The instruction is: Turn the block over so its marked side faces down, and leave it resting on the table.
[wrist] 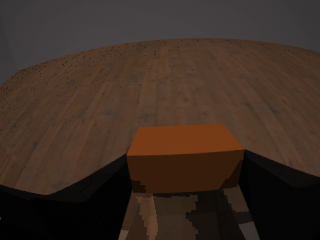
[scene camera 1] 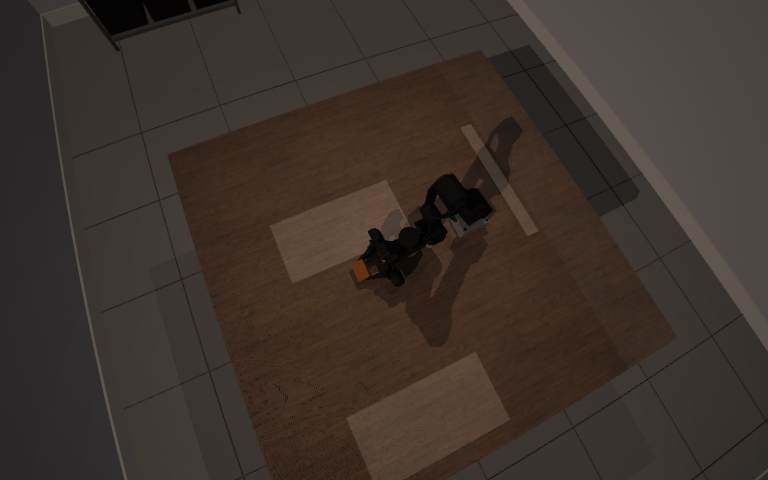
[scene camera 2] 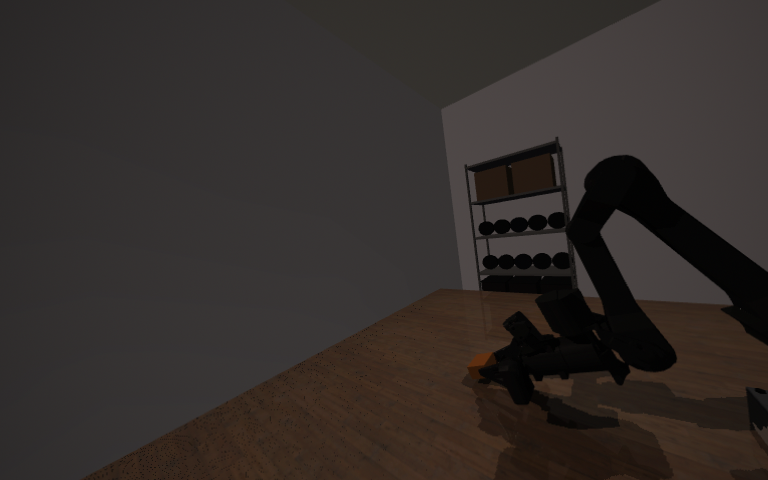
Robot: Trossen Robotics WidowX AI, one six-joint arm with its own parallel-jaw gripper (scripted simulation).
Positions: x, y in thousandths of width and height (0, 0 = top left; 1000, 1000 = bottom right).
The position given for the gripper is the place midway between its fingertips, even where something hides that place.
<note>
The gripper (scene camera 2: 631, 759) carries a block (wrist: 586, 660).
The gripper shows as well in the wrist view (wrist: 577, 656) and in scene camera 1 (scene camera 1: 472, 564).
</note>
